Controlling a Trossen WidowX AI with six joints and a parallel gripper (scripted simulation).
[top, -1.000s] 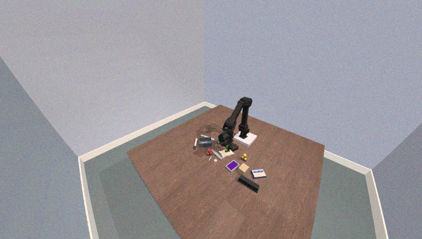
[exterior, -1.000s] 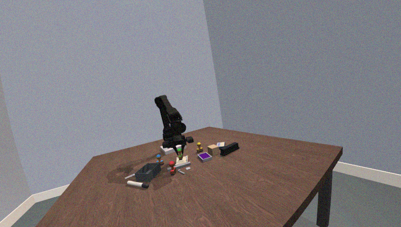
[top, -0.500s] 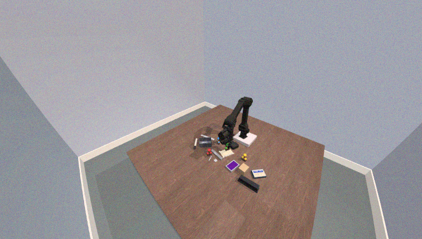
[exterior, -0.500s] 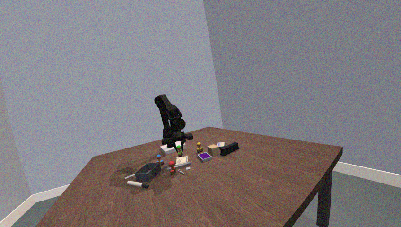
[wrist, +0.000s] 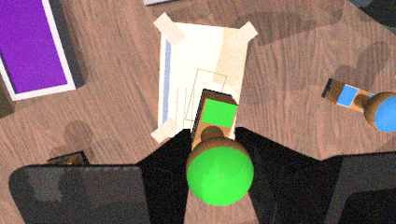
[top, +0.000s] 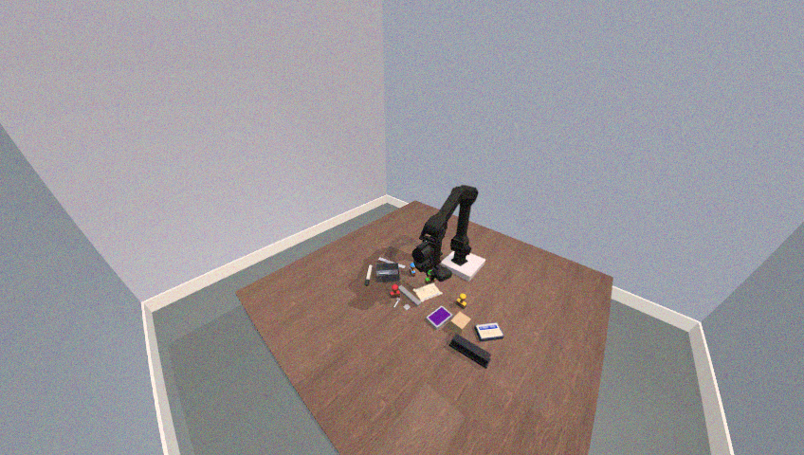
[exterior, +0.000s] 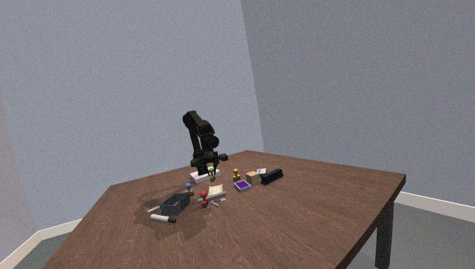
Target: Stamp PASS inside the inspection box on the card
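Right now my gripper tip is 14 cm short of the grey square, 8 cm above it and 1 cm to the right of it. The rest, counted from my gripper tip: grey bar (9 cm ahead, 7 cm below, 3 cm to the right); then beige card (8 cm below, 1 cm ahead); then green-knobbed stamp (right at my gripper tip).
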